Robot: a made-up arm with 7 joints. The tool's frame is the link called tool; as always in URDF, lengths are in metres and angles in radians. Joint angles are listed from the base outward. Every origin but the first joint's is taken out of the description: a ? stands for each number. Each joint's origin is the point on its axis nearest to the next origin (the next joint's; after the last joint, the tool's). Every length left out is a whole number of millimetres.
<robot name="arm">
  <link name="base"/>
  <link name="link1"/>
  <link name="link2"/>
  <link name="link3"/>
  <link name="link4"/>
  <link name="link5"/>
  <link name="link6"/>
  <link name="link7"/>
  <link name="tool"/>
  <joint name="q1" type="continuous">
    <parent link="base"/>
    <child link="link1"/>
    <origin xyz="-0.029 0.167 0.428" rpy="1.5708 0 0"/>
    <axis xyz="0 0 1"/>
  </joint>
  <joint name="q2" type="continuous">
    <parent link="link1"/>
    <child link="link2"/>
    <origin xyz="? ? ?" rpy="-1.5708 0 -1.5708"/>
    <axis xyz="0 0 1"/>
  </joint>
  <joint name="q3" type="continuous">
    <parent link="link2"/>
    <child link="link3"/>
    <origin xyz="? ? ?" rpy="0 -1.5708 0"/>
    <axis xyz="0 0 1"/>
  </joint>
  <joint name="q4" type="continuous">
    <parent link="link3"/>
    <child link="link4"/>
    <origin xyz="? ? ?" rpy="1.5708 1.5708 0"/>
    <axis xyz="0 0 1"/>
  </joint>
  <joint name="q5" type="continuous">
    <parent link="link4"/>
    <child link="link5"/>
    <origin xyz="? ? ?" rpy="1.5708 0 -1.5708"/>
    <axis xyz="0 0 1"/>
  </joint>
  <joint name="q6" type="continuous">
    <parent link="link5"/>
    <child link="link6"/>
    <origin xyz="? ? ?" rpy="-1.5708 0 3.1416"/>
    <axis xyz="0 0 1"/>
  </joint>
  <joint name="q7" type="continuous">
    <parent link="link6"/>
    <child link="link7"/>
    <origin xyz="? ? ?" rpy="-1.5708 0 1.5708"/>
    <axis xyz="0 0 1"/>
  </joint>
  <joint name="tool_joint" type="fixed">
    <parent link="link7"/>
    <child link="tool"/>
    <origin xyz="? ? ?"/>
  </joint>
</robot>
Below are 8 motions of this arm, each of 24 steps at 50 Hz.
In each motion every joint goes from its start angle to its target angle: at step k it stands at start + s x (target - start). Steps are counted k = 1, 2, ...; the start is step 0. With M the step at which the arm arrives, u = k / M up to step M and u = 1 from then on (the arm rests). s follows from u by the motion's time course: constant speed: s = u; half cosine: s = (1 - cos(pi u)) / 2; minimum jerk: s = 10 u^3 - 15 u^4 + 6 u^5.
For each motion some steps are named. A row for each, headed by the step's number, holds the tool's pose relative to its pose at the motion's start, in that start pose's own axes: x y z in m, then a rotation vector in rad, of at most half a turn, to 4 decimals.
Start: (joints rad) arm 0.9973 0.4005 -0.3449 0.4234 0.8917 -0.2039 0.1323
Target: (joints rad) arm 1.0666 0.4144 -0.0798 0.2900 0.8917 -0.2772 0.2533
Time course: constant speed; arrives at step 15
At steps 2, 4, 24:
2: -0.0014 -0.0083 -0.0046 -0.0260 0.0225 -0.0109
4: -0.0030 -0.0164 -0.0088 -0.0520 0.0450 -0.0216
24: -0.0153 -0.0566 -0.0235 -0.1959 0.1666 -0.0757

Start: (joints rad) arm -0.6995 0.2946 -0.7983 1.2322 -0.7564 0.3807 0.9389
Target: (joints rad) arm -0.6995 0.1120 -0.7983 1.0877 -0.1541 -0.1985 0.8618
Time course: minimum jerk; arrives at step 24
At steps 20, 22, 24:
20: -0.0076 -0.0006 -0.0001 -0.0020 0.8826 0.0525
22: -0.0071 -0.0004 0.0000 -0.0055 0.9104 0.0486
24: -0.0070 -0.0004 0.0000 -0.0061 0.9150 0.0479

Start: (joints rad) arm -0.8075 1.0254 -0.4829 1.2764 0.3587 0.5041 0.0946
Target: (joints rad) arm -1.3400 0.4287 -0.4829 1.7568 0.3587 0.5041 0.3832
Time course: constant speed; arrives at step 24
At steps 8, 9, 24:
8: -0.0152 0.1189 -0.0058 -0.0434 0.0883 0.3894
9: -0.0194 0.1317 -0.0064 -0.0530 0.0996 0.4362
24: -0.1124 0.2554 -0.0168 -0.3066 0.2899 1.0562

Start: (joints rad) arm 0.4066 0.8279 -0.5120 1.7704 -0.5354 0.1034 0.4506
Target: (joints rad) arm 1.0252 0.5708 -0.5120 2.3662 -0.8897 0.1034 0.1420
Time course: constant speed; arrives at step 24
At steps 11, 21, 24:
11: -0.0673 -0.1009 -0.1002 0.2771 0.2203 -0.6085
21: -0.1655 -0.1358 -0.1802 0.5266 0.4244 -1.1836
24: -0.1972 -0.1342 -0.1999 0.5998 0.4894 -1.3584

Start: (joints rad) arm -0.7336 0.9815 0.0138 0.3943 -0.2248 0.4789 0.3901
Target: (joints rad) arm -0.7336 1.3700 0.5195 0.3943 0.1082 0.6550 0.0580
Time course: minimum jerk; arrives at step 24
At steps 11, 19, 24:
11: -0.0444 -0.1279 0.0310 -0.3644 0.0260 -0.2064
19: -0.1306 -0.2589 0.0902 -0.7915 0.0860 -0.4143
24: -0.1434 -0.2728 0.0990 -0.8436 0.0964 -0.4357

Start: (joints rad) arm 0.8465 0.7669 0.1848 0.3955 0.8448 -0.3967 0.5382
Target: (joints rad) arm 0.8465 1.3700 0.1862 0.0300 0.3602 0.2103 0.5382
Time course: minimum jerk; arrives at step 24
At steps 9, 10, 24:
9: -0.0084 -0.0586 -0.0578 0.1402 -0.2095 -0.0931
10: -0.0116 -0.0725 -0.0738 0.1715 -0.2632 -0.1261
24: -0.0667 -0.1733 -0.2322 0.3361 -0.7112 -0.5723

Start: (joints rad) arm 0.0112 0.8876 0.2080 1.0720 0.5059 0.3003 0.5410
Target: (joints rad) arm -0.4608 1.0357 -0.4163 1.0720 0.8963 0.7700 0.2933
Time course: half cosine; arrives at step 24
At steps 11, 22, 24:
11: 0.0543 0.0408 0.1057 -0.0696 -0.5228 0.0574
22: 0.0451 0.0862 0.2885 -0.0966 -1.2503 0.0596
24: 0.0430 0.0874 0.2945 -0.0961 -1.2738 0.0587

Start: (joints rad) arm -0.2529 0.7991 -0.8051 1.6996 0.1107 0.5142 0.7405
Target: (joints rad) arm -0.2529 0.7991 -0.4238 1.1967 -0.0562 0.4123 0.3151
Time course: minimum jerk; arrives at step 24
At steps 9, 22, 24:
9: -0.0077 -0.0434 0.0362 -0.0714 -0.0718 -0.2442
22: -0.0570 -0.1297 0.1533 -0.2631 -0.3006 -0.8199
24: -0.0575 -0.1301 0.1542 -0.2644 -0.3025 -0.8236

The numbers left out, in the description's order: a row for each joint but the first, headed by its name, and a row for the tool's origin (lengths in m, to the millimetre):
q2: 0.016 0.003 0
q3: 0.229 -0.014 0
q4: 0.022 0.014 0
q5: 0.343 0.001 0
q6: -0.007 -0.026 0
q7: 0.05 -0.025 0
tool: 0.003 0.026 0

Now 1 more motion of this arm.
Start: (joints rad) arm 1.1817 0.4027 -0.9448 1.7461 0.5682 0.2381 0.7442
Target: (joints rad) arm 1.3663 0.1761 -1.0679 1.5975 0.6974 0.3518 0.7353
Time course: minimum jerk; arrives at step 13
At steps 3, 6, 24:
3: 0.0052 -0.0016 -0.0039 -0.0078 0.0039 0.0115
6: 0.0274 -0.0065 -0.0207 -0.0371 0.0138 0.0621
24: 0.0670 -0.0086 -0.0510 -0.0763 0.0085 0.1554

